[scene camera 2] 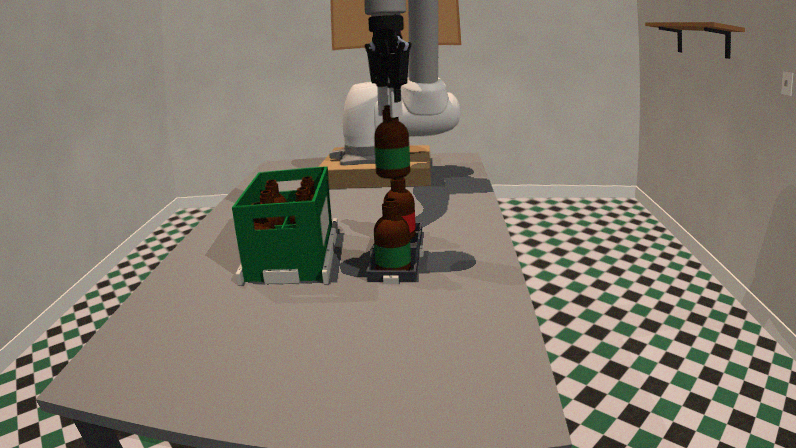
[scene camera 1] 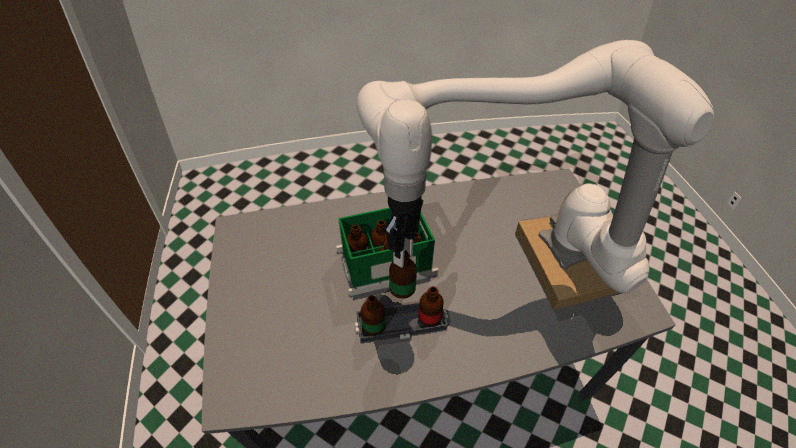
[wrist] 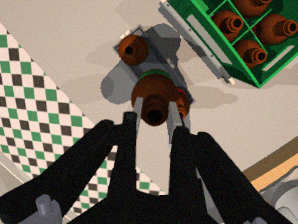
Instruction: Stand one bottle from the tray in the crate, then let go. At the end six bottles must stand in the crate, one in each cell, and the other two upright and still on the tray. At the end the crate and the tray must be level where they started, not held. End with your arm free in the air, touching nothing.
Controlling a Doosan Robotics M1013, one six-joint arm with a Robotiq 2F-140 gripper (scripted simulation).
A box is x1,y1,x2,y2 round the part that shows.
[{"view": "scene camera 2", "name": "gripper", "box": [365,14,411,117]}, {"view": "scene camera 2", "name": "dark tray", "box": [366,222,421,281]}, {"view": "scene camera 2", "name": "green crate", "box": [232,166,331,281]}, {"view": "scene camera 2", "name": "red-label bottle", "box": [383,177,415,239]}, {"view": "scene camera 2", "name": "green-label bottle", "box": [374,198,410,269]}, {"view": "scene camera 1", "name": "dark tray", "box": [356,303,445,341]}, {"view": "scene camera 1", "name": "brown bottle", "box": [389,250,416,298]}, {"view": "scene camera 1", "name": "red-label bottle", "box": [418,286,443,325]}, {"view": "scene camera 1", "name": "green-label bottle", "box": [361,295,385,334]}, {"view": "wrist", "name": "gripper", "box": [0,97,292,223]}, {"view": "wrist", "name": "dark tray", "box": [112,24,195,104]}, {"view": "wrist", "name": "brown bottle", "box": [131,69,179,126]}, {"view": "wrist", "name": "green-label bottle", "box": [118,35,149,65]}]
